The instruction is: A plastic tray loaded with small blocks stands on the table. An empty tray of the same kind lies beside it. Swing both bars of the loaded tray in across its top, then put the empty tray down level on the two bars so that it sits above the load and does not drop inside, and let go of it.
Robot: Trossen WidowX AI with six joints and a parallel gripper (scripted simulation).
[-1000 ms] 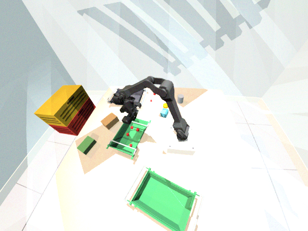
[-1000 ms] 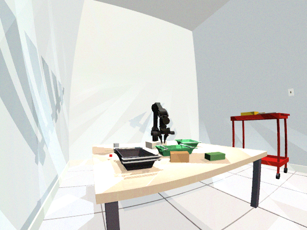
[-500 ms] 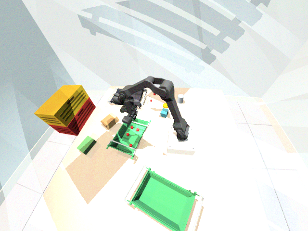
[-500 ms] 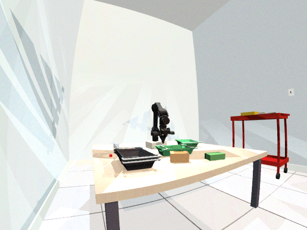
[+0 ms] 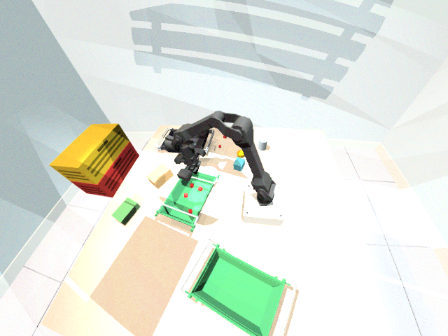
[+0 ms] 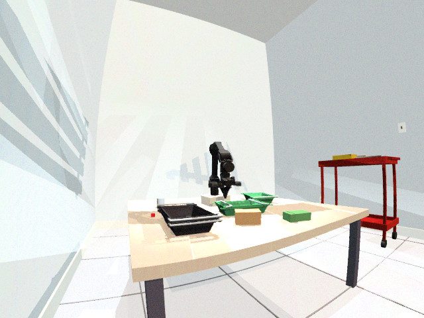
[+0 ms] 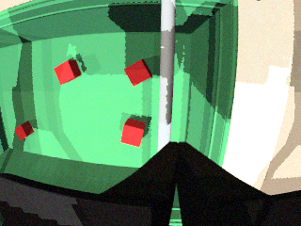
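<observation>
The green tray lies 50 cm to the left of my gripper tip, 17 cm behind it and 5 cm below it. Also, from my gripper tip: yellow piece 26 cm behind, 20 cm to the right, 8 cm below; then tan box 23 cm ahead, 6 cm below, 5 cm to the right; then cyan block 23 cm behind, 10 cm to the right, 7 cm below.
</observation>
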